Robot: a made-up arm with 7 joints.
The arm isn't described. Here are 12 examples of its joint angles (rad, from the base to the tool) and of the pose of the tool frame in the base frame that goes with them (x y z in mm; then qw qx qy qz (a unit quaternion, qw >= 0)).
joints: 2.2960 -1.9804 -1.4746 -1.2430 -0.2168 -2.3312 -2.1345
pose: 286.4 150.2 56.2 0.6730 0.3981 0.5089 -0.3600
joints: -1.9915 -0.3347 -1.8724 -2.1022 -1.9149 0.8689 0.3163
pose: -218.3 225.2 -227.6 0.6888 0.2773 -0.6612 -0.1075
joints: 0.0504 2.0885 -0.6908 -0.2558 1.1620 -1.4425 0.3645
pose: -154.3 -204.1 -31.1 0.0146 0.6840 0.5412 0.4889
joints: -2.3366 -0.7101 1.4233 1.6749 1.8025 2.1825 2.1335
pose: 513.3 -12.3 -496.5 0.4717 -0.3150 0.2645 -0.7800
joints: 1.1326 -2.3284 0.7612 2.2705 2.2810 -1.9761 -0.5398
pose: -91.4 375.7 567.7 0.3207 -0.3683 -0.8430 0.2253
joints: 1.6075 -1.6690 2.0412 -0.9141 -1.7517 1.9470 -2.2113
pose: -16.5 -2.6 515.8 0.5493 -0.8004 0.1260 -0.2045
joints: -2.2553 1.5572 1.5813 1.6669 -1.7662 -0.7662 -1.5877
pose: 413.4 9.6 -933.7 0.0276 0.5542 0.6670 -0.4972
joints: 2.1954 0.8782 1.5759 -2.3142 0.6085 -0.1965 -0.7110
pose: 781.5 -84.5 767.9 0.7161 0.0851 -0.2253 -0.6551
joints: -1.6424 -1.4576 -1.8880 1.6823 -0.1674 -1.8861 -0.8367
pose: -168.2 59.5 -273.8 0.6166 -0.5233 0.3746 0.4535
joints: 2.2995 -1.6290 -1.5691 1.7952 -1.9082 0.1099 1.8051
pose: 137.8 -54.7 -10.3 0.1685 0.6692 0.7021 0.1756
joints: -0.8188 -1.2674 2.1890 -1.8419 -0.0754 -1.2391 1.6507
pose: -315.6 189.7 -686.2 0.4003 0.6532 -0.4534 0.4556
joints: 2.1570 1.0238 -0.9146 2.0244 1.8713 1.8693 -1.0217
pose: 119.2 -55.1 427.2 0.6432 0.0324 -0.5561 -0.5253
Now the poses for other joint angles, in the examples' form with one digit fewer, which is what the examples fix.
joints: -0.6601 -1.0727 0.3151 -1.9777 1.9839 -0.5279 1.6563
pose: -512 109 50 0.716 -0.166 0.583 -0.347
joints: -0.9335 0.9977 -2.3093 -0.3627 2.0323 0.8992 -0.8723
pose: -445 -205 -131 0.102 0.943 -0.203 -0.242
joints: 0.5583 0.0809 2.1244 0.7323 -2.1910 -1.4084 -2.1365
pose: -740 340 361 0.409 -0.191 0.186 0.873
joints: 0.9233 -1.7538 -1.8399 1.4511 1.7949 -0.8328 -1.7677
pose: -433 -99 184 0.166 0.394 -0.782 -0.453
